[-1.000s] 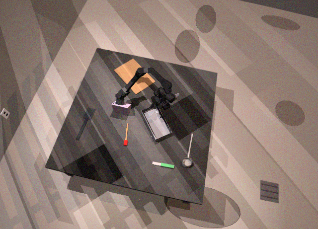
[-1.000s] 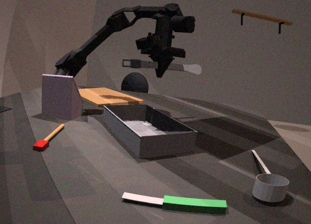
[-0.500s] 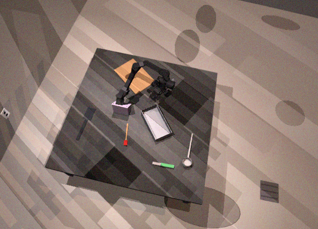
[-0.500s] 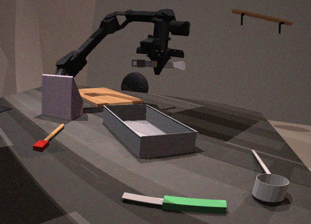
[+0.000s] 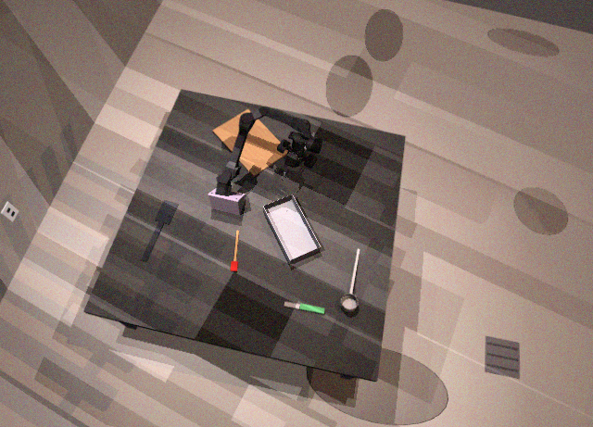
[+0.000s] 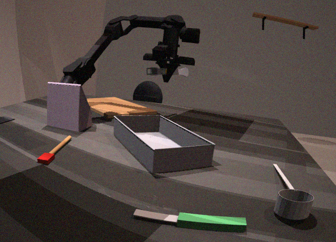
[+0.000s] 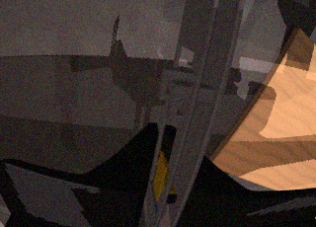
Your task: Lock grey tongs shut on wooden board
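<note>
The wooden board is 250 mm behind my gripper tip, 200 mm to the left of it and 150 mm below it. Also, from my gripper tip: grey roasting tin 290 mm to the right, 130 mm below, 10 mm ahead; red-headed spatula 450 mm to the right, 230 mm behind, 150 mm below; yellow part 40 mm above, 10 mm to the right.
</note>
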